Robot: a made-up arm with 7 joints. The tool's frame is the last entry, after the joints.
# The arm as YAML. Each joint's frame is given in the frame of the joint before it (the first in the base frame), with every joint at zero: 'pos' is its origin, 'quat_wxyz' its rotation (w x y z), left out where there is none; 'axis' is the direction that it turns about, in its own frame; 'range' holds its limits. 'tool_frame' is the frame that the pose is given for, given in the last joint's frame.
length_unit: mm
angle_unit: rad
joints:
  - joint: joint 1
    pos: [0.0, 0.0, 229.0]
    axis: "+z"
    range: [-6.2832, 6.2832]
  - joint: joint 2
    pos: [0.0, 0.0, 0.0]
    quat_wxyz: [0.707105, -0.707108, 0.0, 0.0]
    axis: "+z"
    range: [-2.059, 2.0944]
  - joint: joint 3
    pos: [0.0, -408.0, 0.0]
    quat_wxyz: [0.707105, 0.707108, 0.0, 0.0]
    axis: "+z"
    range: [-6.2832, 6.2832]
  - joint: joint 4
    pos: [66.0, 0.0, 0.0]
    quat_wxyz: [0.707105, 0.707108, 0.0, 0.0]
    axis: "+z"
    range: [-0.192, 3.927]
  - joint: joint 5
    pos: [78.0, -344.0, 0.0]
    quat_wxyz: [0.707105, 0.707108, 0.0, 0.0]
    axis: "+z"
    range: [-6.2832, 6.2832]
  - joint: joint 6
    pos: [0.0, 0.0, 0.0]
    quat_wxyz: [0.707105, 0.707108, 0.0, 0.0]
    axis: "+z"
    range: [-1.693, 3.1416]
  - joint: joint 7
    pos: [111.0, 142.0, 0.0]
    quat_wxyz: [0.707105, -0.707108, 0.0, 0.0]
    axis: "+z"
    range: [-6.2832, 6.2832]
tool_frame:
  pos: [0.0, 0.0, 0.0]
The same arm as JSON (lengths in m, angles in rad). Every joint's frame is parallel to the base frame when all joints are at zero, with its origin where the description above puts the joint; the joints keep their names.
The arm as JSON. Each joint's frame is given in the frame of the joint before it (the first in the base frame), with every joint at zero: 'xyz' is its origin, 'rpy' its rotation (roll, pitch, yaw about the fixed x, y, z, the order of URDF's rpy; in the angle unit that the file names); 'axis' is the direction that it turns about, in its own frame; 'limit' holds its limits. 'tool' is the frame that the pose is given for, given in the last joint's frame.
{
  "units": {
    "length": "m",
    "angle": "rad"
  },
  "joints": [
    {
      "name": "joint 1",
      "type": "revolute",
      "origin": {
        "xyz": [
          0.0,
          0.0,
          0.229
        ],
        "rpy": [
          0.0,
          0.0,
          0.0
        ]
      },
      "axis": "+z",
      "limit": {
        "lower": -6.2832,
        "upper": 6.2832
      }
    },
    {
      "name": "joint 2",
      "type": "revolute",
      "origin": {
        "xyz": [
          0.0,
          0.0,
          0.0
        ],
        "rpy": [
          0.0,
          0.0,
          0.0
        ]
      },
      "axis": "+y",
      "limit": {
        "lower": -2.059,
        "upper": 2.0944
      }
    },
    {
      "name": "joint 3",
      "type": "revolute",
      "origin": {
        "xyz": [
          0.0,
          0.0,
          0.408
        ],
        "rpy": [
          0.0,
          0.0,
          0.0
        ]
      },
      "axis": "+z",
      "limit": {
        "lower": -6.2832,
        "upper": 6.2832
      }
    },
    {
      "name": "joint 4",
      "type": "revolute",
      "origin": {
        "xyz": [
          0.066,
          0.0,
          0.0
        ],
        "rpy": [
          0.0,
          0.0,
          0.0
        ]
      },
      "axis": "-y",
      "limit": {
        "lower": -0.192,
        "upper": 3.927
      }
    },
    {
      "name": "joint 5",
      "type": "revolute",
      "origin": {
        "xyz": [
          0.078,
          0.0,
          -0.344
        ],
        "rpy": [
          0.0,
          0.0,
          0.0
        ]
      },
      "axis": "-z",
      "limit": {
        "lower": -6.2832,
        "upper": 6.2832
      }
    },
    {
      "name": "joint 6",
      "type": "revolute",
      "origin": {
        "xyz": [
          0.0,
          0.0,
          0.0
        ],
        "rpy": [
          0.0,
          0.0,
          0.0
        ]
      },
      "axis": "+y",
      "limit": {
        "lower": -1.693,
        "upper": 3.1416
      }
    },
    {
      "name": "joint 7",
      "type": "revolute",
      "origin": {
        "xyz": [
          0.111,
          0.0,
          -0.142
        ],
        "rpy": [
          0.0,
          0.0,
          0.0
        ]
      },
      "axis": "-z",
      "limit": {
        "lower": -6.2832,
        "upper": 6.2832
      }
    }
  ],
  "tool": {
    "origin": {
      "xyz": [
        0.0,
        0.0,
        0.0
      ],
      "rpy": [
        -3.1416,
        0.0,
        0.0
      ]
    }
  }
}

